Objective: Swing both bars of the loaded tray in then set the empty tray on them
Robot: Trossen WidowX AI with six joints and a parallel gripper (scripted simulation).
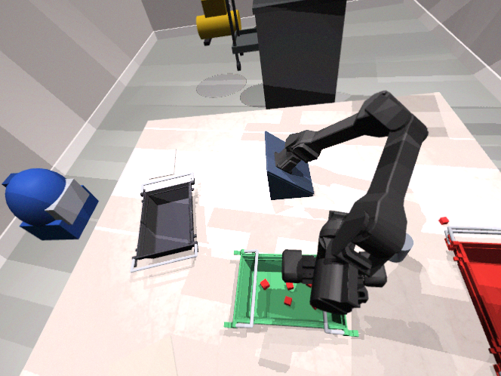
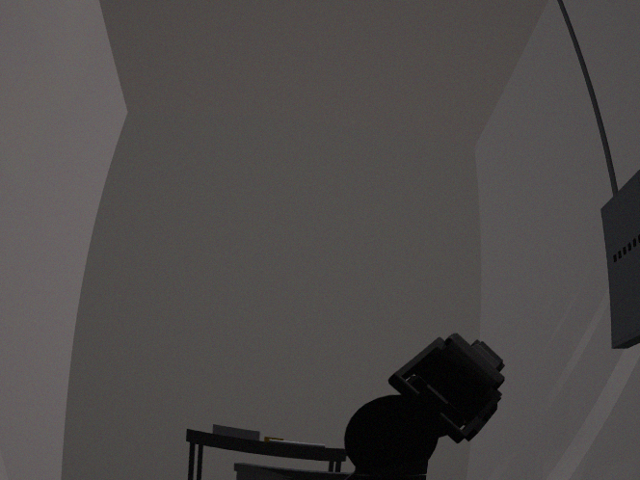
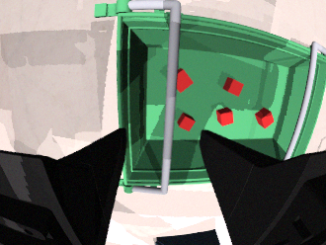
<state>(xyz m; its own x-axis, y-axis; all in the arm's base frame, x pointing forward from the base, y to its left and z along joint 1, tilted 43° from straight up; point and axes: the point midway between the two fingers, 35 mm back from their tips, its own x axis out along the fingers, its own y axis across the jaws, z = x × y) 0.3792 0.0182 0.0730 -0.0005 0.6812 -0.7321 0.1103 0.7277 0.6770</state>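
My gripper tip is 440 mm to the left of the black tray, 250 mm past it and 60 mm above it. Also, from my gripper tip: red block 350 mm to the left, 180 mm behind, 90 mm below.
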